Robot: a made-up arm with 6 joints. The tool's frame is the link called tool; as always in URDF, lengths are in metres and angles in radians. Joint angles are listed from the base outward. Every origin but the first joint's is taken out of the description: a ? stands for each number. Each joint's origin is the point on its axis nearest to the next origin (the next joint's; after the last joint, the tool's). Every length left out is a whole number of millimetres.
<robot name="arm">
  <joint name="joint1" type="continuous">
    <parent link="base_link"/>
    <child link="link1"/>
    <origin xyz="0.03 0 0.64" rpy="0 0 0"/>
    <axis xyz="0 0 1"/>
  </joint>
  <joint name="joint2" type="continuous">
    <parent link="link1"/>
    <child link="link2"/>
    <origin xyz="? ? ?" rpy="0 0 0"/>
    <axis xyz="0 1 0"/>
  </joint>
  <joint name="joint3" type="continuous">
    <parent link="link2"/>
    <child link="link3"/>
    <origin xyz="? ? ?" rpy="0 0 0"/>
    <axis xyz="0 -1 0"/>
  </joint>
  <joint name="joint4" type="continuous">
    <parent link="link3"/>
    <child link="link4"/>
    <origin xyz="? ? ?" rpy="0 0 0"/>
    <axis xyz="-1 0 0"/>
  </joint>
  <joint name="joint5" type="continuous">
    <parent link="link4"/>
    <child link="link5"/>
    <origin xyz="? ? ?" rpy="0 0 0"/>
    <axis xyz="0 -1 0"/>
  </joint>
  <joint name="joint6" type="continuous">
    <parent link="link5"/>
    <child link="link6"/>
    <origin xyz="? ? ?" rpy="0 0 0"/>
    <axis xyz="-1 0 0"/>
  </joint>
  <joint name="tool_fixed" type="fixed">
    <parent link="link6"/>
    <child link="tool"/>
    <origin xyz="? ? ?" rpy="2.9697 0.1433 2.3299"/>
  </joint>
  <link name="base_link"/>
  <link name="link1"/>
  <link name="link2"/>
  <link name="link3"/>
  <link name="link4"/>
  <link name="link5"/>
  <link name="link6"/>
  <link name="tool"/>
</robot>
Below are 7 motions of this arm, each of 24 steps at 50 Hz.
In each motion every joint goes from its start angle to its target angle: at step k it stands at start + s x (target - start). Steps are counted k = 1, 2, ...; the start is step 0. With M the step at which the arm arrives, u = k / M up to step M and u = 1 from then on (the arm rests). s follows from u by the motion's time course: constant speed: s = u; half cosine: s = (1 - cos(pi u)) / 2; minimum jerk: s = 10 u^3 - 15 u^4 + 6 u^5.
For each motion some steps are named. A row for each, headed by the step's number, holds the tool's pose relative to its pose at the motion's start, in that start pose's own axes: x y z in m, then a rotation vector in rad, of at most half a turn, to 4 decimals.
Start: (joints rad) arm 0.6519 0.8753 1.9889 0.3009 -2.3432 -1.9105
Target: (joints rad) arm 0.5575 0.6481 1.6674 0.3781 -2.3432 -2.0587
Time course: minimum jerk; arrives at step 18
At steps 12, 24:
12: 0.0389 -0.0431 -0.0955 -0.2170 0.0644 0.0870
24: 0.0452 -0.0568 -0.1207 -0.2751 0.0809 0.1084

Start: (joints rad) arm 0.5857 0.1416 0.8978 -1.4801 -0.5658 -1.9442
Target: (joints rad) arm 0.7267 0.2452 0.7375 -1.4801 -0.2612 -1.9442
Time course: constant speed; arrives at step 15
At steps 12, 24:
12: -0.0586 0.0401 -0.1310 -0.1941 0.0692 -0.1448
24: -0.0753 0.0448 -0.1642 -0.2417 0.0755 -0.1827

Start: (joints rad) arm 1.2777 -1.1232 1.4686 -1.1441 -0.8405 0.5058
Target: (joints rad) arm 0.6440 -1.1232 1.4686 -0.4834 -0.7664 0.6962
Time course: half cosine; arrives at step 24
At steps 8, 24:
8: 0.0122 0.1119 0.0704 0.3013 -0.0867 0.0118
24: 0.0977 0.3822 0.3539 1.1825 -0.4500 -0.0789

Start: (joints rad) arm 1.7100 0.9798 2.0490 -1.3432 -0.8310 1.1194
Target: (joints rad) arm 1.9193 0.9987 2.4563 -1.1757 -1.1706 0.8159
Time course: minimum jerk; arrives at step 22
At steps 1, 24:
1: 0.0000 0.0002 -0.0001 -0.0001 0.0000 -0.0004
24: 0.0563 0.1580 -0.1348 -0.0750 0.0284 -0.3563

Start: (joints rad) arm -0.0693 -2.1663 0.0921 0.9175 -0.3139 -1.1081
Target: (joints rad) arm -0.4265 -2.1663 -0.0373 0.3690 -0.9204 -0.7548
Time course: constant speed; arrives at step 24
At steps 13, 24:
13: 0.1175 0.0672 0.0845 0.3311 0.1059 0.1271
24: 0.2163 0.0999 0.1724 0.6724 0.2048 0.1982

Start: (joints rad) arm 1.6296 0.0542 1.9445 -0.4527 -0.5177 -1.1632
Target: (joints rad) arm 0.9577 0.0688 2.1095 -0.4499 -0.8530 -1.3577
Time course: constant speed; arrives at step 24
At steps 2, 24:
2: 0.0081 0.0045 0.0040 0.0327 -0.0315 0.0162
24: 0.0757 0.0330 0.0924 0.3288 -0.4374 0.2220

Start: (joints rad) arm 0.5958 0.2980 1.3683 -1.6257 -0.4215 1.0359
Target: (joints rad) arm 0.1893 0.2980 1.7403 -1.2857 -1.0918 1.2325
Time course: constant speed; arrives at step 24
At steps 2, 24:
2: -0.0041 -0.0063 -0.0197 0.0639 -0.0388 -0.0544
24: 0.0136 -0.0383 -0.2339 0.9158 -0.3296 -0.5219

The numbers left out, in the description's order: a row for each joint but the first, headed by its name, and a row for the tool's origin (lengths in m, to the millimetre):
joint2: 0.02 0 0
joint3: 0 0 0.65
joint4: 0.45 0 0.03
joint5: 0 -0.1 -0.03
joint6: 0 0 0
tool: 0 0.02 0.01

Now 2 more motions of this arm.
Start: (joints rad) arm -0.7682 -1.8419 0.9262 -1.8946 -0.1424 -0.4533
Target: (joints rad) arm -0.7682 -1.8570 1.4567 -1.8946 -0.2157 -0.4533
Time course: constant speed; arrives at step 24
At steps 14, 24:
14: 0.0933 0.0531 0.1036 0.1907 0.1810 -0.2065
24: 0.1752 0.0681 0.1716 0.3313 0.3037 -0.3555

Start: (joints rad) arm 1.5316 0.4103 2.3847 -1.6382 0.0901 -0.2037
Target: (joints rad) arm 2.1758 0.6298 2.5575 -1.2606 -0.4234 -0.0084
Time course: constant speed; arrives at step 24
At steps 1, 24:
1: -0.0007 -0.0067 0.0003 0.0074 0.0069 0.0043
24: 0.0197 -0.1568 0.0945 0.1819 0.2077 0.0755

